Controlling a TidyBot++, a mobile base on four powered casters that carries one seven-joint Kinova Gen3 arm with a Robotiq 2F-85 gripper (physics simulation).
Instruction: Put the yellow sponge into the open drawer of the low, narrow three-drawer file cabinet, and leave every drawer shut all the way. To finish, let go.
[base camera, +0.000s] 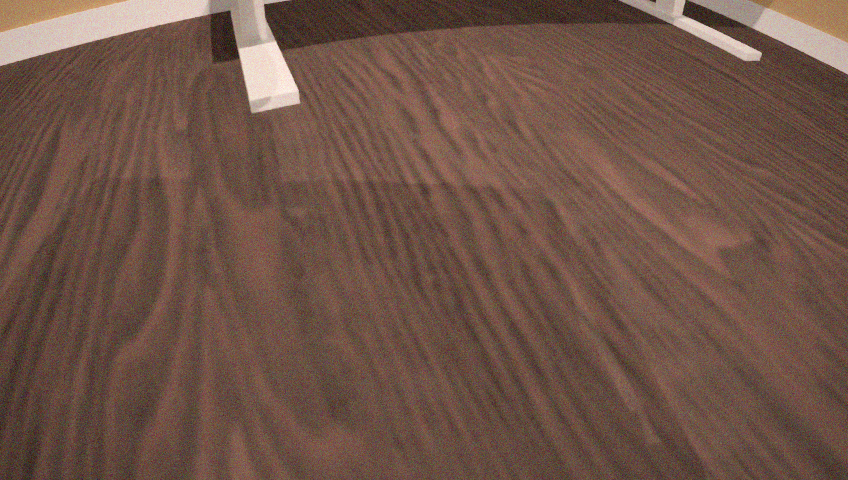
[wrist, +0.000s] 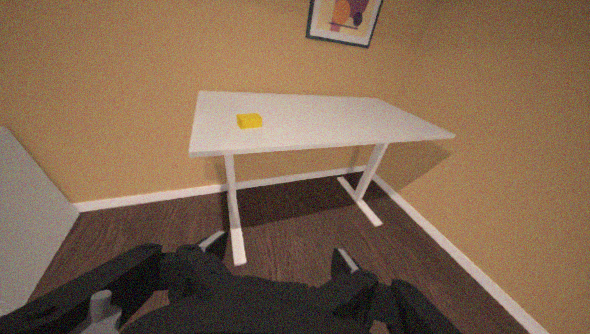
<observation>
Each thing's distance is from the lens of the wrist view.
gripper (wrist: 279, 252): 0.16 m
white table (wrist: 289, 122): 0.98 m
</observation>
